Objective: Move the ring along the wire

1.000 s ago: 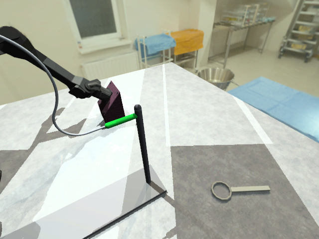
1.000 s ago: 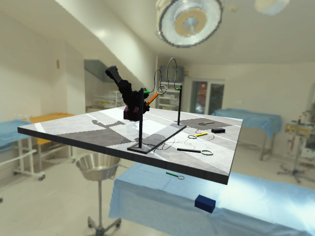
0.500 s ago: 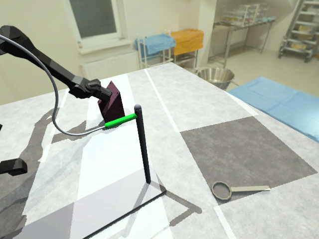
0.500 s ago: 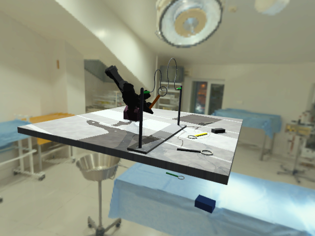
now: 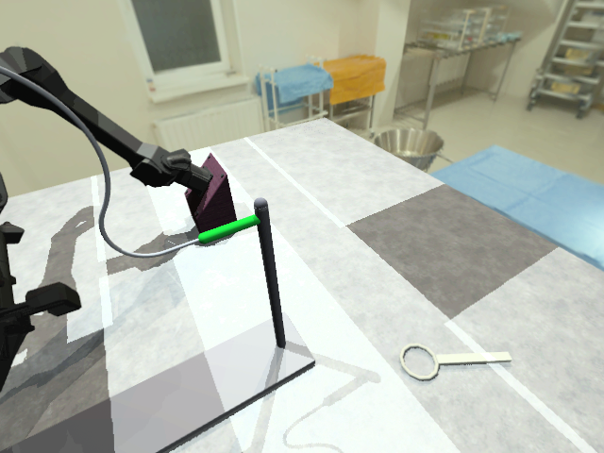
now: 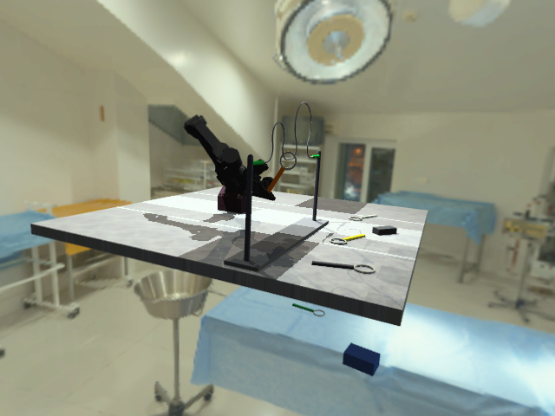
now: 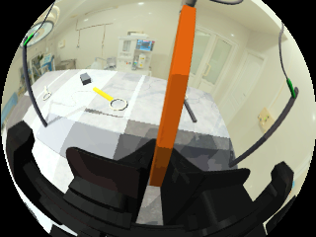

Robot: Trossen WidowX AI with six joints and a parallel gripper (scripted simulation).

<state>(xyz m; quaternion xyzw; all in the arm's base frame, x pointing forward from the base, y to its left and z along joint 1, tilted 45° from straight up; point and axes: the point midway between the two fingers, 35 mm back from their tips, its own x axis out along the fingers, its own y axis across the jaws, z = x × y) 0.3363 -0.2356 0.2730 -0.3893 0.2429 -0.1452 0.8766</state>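
The ring with orange handle lies 2 cm ahead of my gripper tip, 1 cm to the left of it and 10 cm above it. Round my gripper tip: black block: 35 cm ahead, 33 cm to the left, 14 cm below.
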